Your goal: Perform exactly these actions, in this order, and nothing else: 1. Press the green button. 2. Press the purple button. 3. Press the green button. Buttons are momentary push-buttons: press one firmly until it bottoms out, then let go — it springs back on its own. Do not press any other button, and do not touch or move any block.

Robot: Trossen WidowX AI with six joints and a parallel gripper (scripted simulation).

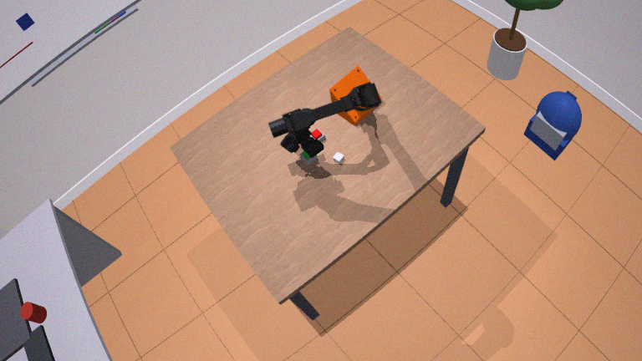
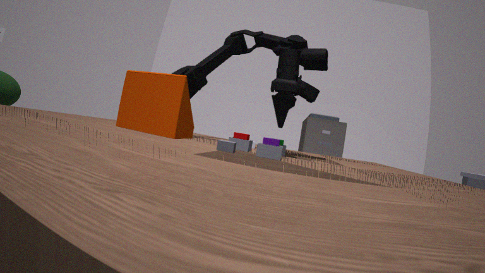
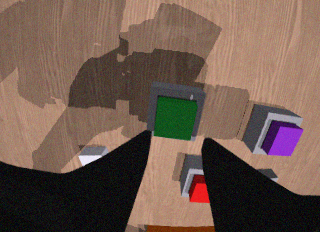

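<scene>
Right now the green button is 40 mm below my gripper tip. Round my gripper tip: red button: 90 mm behind, 40 mm to the right, 40 mm below; white block: 70 mm behind, 100 mm to the left, 60 mm below; purple button: 30 mm behind, 110 mm to the right, 40 mm below.
</scene>
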